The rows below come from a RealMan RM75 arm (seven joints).
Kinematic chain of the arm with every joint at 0, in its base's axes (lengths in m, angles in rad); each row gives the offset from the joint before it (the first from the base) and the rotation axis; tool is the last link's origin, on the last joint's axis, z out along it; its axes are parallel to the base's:
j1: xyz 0 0 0.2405 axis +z
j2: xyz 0 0 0 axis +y
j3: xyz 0 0 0.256 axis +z
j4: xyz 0 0 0 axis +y
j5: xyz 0 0 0.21 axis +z
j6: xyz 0 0 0 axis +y
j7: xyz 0 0 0.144 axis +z
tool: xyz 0 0 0
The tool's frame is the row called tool.
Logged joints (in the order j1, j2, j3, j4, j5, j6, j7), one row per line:
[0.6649, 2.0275, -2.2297, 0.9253, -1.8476, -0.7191, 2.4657]
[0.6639, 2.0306, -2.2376, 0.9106, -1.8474, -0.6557, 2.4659]
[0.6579, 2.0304, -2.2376, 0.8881, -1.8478, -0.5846, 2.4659]
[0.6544, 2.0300, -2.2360, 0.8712, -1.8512, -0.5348, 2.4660]
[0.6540, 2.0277, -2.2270, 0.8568, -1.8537, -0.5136, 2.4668]
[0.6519, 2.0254, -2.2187, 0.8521, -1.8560, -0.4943, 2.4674]
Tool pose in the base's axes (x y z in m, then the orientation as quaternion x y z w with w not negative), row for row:
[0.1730, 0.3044, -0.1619, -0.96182, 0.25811, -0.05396, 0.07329]
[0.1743, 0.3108, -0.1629, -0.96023, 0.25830, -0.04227, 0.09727]
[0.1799, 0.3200, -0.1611, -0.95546, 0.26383, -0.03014, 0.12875]
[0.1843, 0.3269, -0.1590, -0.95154, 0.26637, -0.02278, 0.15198]
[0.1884, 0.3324, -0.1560, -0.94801, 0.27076, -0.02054, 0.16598]
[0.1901, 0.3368, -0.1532, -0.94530, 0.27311, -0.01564, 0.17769]
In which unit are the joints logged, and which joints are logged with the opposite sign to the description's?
The joints are logged in radians. Opposite sign: j4.
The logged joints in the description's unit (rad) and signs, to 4 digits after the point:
[0.6649, 2.0275, -2.2297, -0.9253, -1.8476, -0.7191, 2.4657]
[0.6639, 2.0306, -2.2376, -0.9106, -1.8474, -0.6557, 2.4659]
[0.6579, 2.0304, -2.2376, -0.8881, -1.8478, -0.5846, 2.4659]
[0.6544, 2.0300, -2.2360, -0.8712, -1.8512, -0.5348, 2.4660]
[0.6540, 2.0277, -2.2270, -0.8568, -1.8537, -0.5136, 2.4668]
[0.6519, 2.0254, -2.2187, -0.8521, -1.8560, -0.4943, 2.4674]

